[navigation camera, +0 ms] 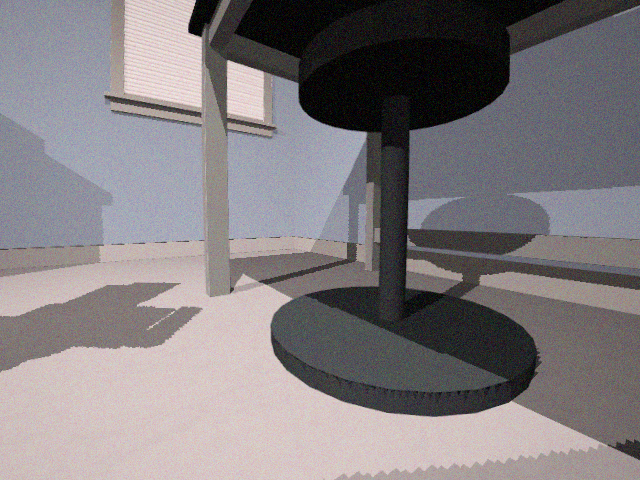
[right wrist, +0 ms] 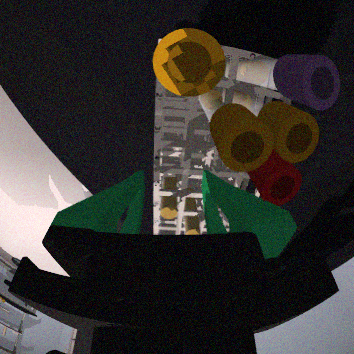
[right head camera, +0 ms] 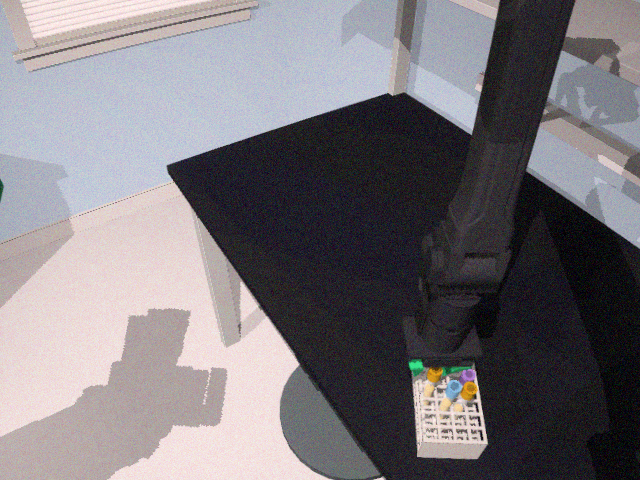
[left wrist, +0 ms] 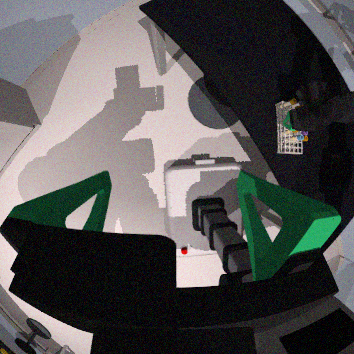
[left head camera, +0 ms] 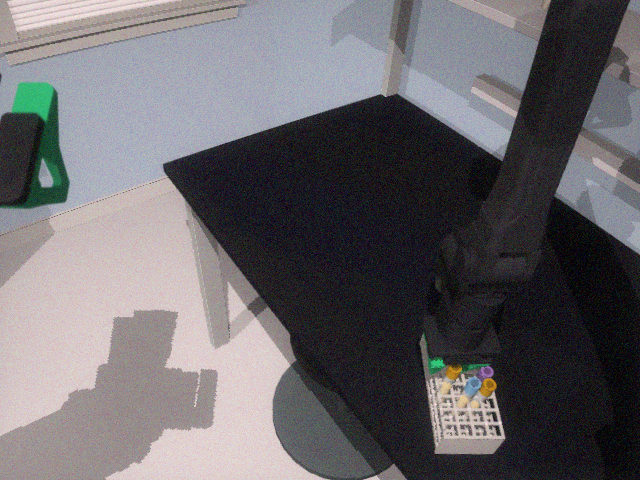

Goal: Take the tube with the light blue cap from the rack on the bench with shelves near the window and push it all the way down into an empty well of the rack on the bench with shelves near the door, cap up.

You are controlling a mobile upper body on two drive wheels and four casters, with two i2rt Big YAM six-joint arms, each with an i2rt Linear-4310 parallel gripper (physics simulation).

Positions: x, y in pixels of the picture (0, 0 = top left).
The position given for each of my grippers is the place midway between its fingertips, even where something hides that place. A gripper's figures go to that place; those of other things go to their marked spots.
Scene:
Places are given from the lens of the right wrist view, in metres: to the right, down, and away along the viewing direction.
my right gripper (right wrist: 172, 177): 0.00, 0.00, 0.13
white tube rack (right wrist: 183, 147): 0.01, -0.03, 0.15

